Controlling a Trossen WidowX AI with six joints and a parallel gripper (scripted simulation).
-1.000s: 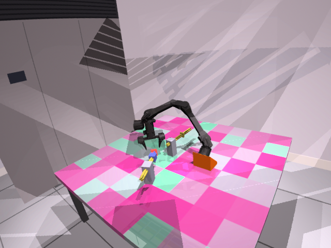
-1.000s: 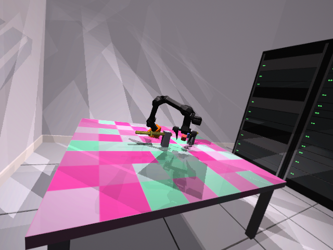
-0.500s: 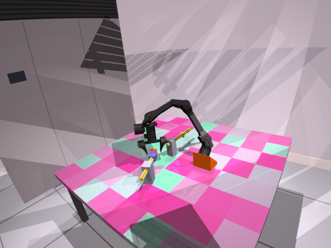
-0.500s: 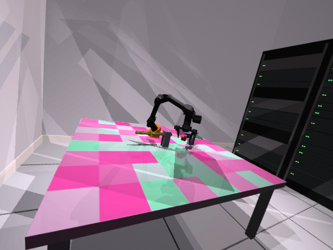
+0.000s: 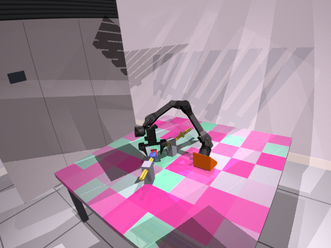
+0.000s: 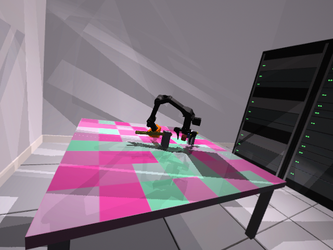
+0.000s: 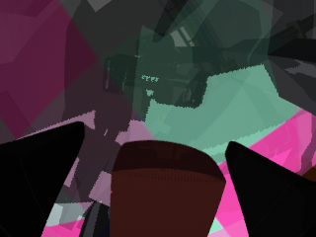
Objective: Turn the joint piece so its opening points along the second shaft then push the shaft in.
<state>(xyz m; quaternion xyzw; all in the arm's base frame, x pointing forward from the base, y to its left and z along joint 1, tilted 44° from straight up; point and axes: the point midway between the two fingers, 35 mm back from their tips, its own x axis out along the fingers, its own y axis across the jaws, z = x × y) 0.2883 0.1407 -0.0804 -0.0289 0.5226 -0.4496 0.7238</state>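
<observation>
Now: the joint piece 1 cm behind my gripper tip, 1 cm to the left of it and 3 cm above it.
</observation>
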